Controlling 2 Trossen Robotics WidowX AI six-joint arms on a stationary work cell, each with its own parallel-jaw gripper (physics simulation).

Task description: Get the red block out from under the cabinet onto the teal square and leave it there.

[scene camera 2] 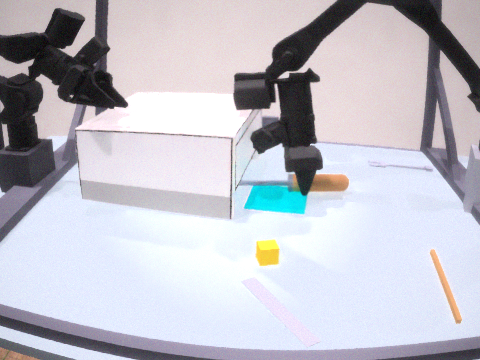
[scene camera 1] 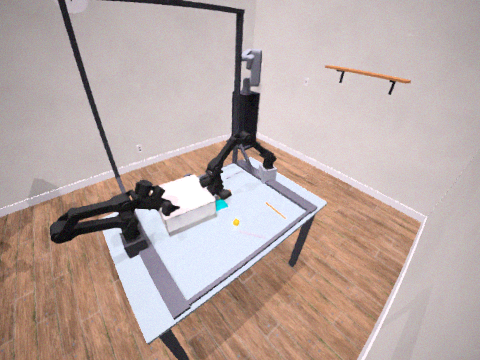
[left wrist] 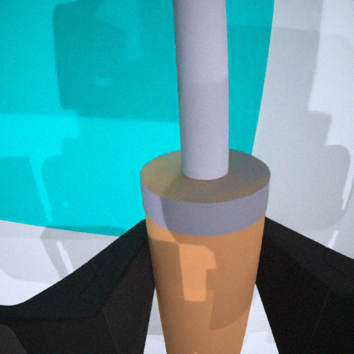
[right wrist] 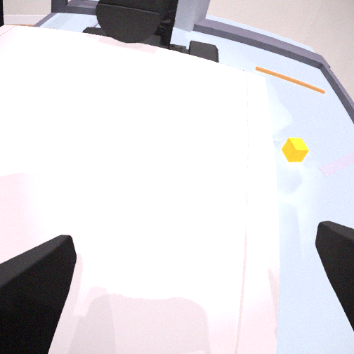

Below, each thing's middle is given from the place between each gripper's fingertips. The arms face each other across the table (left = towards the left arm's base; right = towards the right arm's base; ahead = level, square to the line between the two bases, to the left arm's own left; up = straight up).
Labels:
The hook tool (scene camera 2: 322, 182) lies 23 cm to the left of my right hand, 15 cm below it and 1 cm behind it. Round my right hand: teal square (scene camera 2: 269, 198) 27 cm to the left, 16 cm below, 1 cm behind.
The hook tool is 9 cm to the right of my left hand, 4 cm ahead of it and 2 cm above it. Also, from my left hand: teal square 5 cm to the right, 3 cm ahead.

